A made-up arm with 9 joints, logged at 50 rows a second.
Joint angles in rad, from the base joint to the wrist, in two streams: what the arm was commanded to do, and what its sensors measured. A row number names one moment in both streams.
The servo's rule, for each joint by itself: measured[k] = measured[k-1] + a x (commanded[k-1-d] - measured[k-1]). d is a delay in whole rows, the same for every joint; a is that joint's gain. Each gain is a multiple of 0.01, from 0.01 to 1. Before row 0 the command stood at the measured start. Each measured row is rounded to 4 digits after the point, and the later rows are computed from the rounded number. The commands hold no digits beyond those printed.
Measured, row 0:
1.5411 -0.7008 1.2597 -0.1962 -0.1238 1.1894 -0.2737 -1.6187 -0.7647
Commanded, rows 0 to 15:
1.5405 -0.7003 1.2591 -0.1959 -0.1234 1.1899 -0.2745 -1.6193 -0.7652
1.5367 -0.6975 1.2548 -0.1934 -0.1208 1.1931 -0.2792 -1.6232 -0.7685
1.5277 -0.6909 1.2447 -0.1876 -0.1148 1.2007 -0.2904 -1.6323 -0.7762
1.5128 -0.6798 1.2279 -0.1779 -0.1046 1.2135 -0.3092 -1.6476 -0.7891
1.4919 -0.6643 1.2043 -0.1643 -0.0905 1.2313 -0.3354 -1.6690 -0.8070
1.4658 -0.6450 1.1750 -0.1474 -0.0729 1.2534 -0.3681 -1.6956 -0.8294
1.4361 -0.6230 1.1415 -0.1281 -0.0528 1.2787 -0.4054 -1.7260 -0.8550
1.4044 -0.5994 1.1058 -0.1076 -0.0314 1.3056 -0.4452 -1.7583 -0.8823
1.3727 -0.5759 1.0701 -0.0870 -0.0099 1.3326 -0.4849 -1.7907 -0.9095
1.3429 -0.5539 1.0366 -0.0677 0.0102 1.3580 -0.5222 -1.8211 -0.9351
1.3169 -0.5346 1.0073 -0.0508 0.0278 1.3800 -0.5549 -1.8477 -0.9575
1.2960 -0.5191 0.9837 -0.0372 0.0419 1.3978 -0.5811 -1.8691 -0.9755
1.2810 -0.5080 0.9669 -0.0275 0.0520 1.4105 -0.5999 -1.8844 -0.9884
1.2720 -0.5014 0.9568 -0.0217 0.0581 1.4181 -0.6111 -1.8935 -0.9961
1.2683 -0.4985 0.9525 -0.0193 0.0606 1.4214 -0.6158 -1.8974 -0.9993
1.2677 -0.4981 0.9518 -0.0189 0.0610 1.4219 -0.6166 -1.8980 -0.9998
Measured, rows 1 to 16:
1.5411 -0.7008 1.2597 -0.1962 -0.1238 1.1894 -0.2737 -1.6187 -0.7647
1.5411 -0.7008 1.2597 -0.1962 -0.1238 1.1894 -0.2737 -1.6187 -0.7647
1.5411 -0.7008 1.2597 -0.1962 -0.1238 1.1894 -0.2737 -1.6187 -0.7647
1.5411 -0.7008 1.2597 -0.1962 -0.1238 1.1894 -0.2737 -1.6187 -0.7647
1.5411 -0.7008 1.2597 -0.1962 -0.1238 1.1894 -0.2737 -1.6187 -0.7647
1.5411 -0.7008 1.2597 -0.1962 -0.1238 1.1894 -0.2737 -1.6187 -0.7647
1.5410 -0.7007 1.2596 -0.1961 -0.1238 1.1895 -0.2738 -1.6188 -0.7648
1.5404 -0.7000 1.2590 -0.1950 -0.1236 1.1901 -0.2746 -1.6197 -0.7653
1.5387 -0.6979 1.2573 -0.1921 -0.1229 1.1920 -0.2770 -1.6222 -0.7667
1.5353 -0.6937 1.2538 -0.1866 -0.1214 1.1959 -0.2818 -1.6273 -0.7696
1.5297 -0.6869 1.2479 -0.1779 -0.1189 1.2023 -0.2898 -1.6356 -0.7745
1.5214 -0.6773 1.2392 -0.1660 -0.1152 1.2115 -0.3015 -1.6476 -0.7816
1.5103 -0.6648 1.2275 -0.1512 -0.1102 1.2236 -0.3171 -1.6633 -0.7911
1.4965 -0.6498 1.2129 -0.1342 -0.1039 1.2384 -0.3363 -1.6823 -0.8030
1.4804 -0.6328 1.1958 -0.1158 -0.0964 1.2554 -0.3586 -1.7040 -0.8168
1.4625 -0.6147 1.1767 -0.0970 -0.0879 1.2739 -0.3831 -1.7274 -0.8322
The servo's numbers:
d 6
a 0.13 0.23 0.12 0.39 0.08 0.18 0.15 0.20 0.13

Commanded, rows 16 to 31:
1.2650 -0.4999 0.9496 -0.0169 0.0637 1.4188 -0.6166 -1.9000 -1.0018
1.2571 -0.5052 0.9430 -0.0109 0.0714 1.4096 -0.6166 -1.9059 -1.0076
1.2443 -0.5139 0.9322 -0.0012 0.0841 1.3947 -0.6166 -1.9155 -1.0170
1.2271 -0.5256 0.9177 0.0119 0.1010 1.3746 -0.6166 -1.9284 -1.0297
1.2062 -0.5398 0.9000 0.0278 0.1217 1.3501 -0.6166 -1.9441 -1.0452
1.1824 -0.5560 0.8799 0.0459 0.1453 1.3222 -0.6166 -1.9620 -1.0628
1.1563 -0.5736 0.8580 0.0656 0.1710 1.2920 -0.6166 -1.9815 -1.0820
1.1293 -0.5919 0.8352 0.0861 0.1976 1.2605 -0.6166 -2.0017 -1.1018
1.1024 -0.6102 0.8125 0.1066 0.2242 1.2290 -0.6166 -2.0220 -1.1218
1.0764 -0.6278 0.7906 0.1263 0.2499 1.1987 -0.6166 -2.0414 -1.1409
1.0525 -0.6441 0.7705 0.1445 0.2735 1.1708 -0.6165 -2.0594 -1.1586
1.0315 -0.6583 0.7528 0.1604 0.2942 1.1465 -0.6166 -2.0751 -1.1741
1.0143 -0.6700 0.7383 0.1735 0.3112 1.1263 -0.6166 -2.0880 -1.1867
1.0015 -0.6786 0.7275 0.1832 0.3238 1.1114 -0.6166 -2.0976 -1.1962
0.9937 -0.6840 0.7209 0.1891 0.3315 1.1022 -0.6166 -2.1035 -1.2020
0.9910 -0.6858 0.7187 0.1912 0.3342 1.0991 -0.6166 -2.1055 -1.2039
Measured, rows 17 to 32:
1.4436 -0.5963 1.1564 -0.0790 -0.0786 1.2930 -0.4089 -1.7515 -0.8485
1.4244 -0.5785 1.1357 -0.0627 -0.0690 1.3119 -0.4347 -1.7750 -0.8650
1.4058 -0.5623 1.1154 -0.0490 -0.0593 1.3296 -0.4595 -1.7969 -0.8810
1.3884 -0.5483 1.0964 -0.0384 -0.0499 1.3455 -0.4822 -1.8162 -0.8960
1.3728 -0.5368 1.0791 -0.0310 -0.0411 1.3592 -0.5022 -1.8324 -0.9094
1.3591 -0.5279 1.0638 -0.0263 -0.0329 1.3705 -0.5194 -1.8455 -0.9212
1.3469 -0.5215 1.0501 -0.0226 -0.0252 1.3792 -0.5340 -1.8564 -0.9317
1.3352 -0.5178 1.0372 -0.0180 -0.0175 1.3847 -0.5464 -1.8663 -0.9416
1.3234 -0.5169 1.0246 -0.0114 -0.0094 1.3865 -0.5569 -1.8761 -0.9514
1.3109 -0.5189 1.0118 -0.0023 -0.0006 1.3844 -0.5659 -1.8866 -0.9616
1.2973 -0.5237 0.9984 0.0094 0.0092 1.3782 -0.5735 -1.8981 -0.9725
1.2824 -0.5311 0.9842 0.0236 0.0201 1.3681 -0.5800 -1.9109 -0.9842
1.2660 -0.5409 0.9691 0.0400 0.0322 1.3544 -0.5855 -1.9250 -0.9969
1.2482 -0.5526 0.9530 0.0580 0.0454 1.3375 -0.5902 -1.9403 -1.0105
1.2292 -0.5658 0.9361 0.0770 0.0597 1.3180 -0.5942 -1.9566 -1.0250
1.2093 -0.5801 0.9186 0.0962 0.0749 1.2965 -0.5976 -1.9736 -1.0401

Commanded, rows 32 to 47:
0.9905 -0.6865 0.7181 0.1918 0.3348 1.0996 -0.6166 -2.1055 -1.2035
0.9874 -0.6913 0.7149 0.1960 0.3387 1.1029 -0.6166 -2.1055 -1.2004
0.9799 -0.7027 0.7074 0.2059 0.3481 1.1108 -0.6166 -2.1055 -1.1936
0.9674 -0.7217 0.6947 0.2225 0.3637 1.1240 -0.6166 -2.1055 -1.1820
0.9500 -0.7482 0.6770 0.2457 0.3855 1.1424 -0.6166 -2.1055 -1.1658
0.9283 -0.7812 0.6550 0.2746 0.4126 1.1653 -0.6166 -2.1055 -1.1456
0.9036 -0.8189 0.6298 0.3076 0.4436 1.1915 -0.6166 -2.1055 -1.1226
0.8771 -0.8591 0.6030 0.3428 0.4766 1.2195 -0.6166 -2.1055 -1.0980
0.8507 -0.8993 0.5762 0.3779 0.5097 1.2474 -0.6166 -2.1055 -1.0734
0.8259 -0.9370 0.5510 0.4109 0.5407 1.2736 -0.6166 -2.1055 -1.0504
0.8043 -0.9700 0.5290 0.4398 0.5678 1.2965 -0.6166 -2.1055 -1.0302
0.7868 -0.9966 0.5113 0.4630 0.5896 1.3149 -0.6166 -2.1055 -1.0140
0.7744 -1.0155 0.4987 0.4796 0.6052 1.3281 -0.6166 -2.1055 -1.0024
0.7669 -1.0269 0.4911 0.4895 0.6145 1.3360 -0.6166 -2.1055 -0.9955
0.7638 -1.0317 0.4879 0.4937 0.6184 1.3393 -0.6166 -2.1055 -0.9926
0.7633 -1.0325 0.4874 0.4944 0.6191 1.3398 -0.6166 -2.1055 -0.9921
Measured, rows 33 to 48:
1.1889 -0.5948 0.9008 0.1150 0.0908 1.2739 -0.6004 -1.9908 -1.0555
1.1684 -0.6094 0.8830 0.1327 0.1071 1.2510 -0.6028 -2.0077 -1.0709
1.1484 -0.6233 0.8656 0.1486 0.1234 1.2286 -0.6049 -2.0238 -1.0860
1.1293 -0.6360 0.8490 0.1621 0.1394 1.2075 -0.6067 -2.0386 -1.1003
1.1117 -0.6470 0.8336 0.1726 0.1548 1.1885 -0.6082 -2.0516 -1.1135
1.0960 -0.6559 0.8198 0.1799 0.1692 1.1724 -0.6095 -2.0624 -1.1253
1.0823 -0.6629 0.8076 0.1845 0.1824 1.1593 -0.6106 -2.0710 -1.1355
1.0700 -0.6694 0.7965 0.1890 0.1949 1.1491 -0.6115 -2.0779 -1.1439
1.0583 -0.6771 0.7858 0.1956 0.2072 1.1422 -0.6123 -2.0834 -1.1504
1.0465 -0.6874 0.7749 0.2061 0.2197 1.1389 -0.6129 -2.0878 -1.1545
1.0340 -0.7014 0.7632 0.2215 0.2330 1.1395 -0.6135 -2.0913 -1.1560
1.0203 -0.7198 0.7502 0.2422 0.2474 1.1441 -0.6140 -2.0941 -1.1546
1.0051 -0.7426 0.7358 0.2677 0.2631 1.1526 -0.6144 -2.0964 -1.1504
0.9885 -0.7694 0.7199 0.2970 0.2802 1.1646 -0.6147 -2.0982 -1.1436
0.9706 -0.7993 0.7027 0.3286 0.2986 1.1795 -0.6150 -2.0997 -1.1345
0.9518 -0.8310 0.6845 0.3607 0.3180 1.1964 -0.6152 -2.1009 -1.1236

